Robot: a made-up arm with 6 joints. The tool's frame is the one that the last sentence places.
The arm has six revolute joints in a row. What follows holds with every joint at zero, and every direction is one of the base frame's. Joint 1 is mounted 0.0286 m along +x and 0.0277 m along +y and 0.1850 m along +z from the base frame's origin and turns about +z. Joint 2 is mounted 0.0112 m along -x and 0.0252 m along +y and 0.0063 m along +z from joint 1 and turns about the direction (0.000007, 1, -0.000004). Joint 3 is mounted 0.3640 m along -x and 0.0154 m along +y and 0.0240 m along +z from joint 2 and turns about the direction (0.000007, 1, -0.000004). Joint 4 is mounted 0.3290 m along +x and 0.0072 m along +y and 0.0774 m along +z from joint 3 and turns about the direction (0.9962, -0.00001, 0.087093). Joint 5 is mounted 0.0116 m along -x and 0.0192 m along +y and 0.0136 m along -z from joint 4 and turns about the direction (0.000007, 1, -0.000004). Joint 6 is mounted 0.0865 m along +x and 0.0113 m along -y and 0.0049 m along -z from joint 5 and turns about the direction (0.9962, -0.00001, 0.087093). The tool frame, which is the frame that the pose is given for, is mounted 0.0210 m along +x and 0.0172 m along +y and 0.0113 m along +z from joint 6; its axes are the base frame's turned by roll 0.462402, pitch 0.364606 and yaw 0.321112 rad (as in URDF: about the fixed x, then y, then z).
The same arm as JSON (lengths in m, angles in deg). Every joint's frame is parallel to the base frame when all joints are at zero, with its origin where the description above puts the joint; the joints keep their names.
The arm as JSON. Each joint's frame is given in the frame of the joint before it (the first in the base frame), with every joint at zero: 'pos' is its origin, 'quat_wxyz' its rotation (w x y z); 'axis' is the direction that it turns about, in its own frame. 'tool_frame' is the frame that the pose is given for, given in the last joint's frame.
{
  "length_unit": "m",
  "angle_unit": "deg",
  "joints": [
    {
      "joint": "joint 1",
      "pos": [
        0.0286,
        0.0277,
        0.185
      ],
      "quat_wxyz": [
        1.0,
        0.0,
        0.0,
        0.0
      ],
      "axis": [
        0.0,
        0.0,
        1.0
      ]
    },
    {
      "joint": "joint 2",
      "pos": [
        -0.0112,
        0.0252,
        0.0063
      ],
      "quat_wxyz": [
        1.0,
        0.0,
        0.0,
        0.0
      ],
      "axis": [
        0.0,
        1.0,
        0.0
      ]
    },
    {
      "joint": "joint 3",
      "pos": [
        -0.364,
        0.0154,
        0.024
      ],
      "quat_wxyz": [
        1.0,
        0.0,
        0.0,
        0.0
      ],
      "axis": [
        0.0,
        1.0,
        0.0
      ]
    },
    {
      "joint": "joint 4",
      "pos": [
        0.329,
        0.0072,
        0.0774
      ],
      "quat_wxyz": [
        1.0,
        0.0,
        0.0,
        0.0
      ],
      "axis": [
        0.9962,
        0.0,
        0.0871
      ]
    },
    {
      "joint": "joint 5",
      "pos": [
        -0.0116,
        0.0192,
        -0.0136
      ],
      "quat_wxyz": [
        1.0,
        0.0,
        0.0,
        0.0
      ],
      "axis": [
        0.0,
        1.0,
        0.0
      ]
    },
    {
      "joint": "joint 6",
      "pos": [
        0.0865,
        -0.0113,
        -0.0049
      ],
      "quat_wxyz": [
        1.0,
        0.0,
        0.0,
        0.0
      ],
      "axis": [
        0.9962,
        0.0,
        0.0871
      ]
    }
  ],
  "tool_frame": {
    "pos": [
      0.021,
      0.0172,
      0.0113
    ],
    "quat_wxyz": [
      0.951591,
      0.194239,
      0.210227,
      0.112026
    ]
  }
}

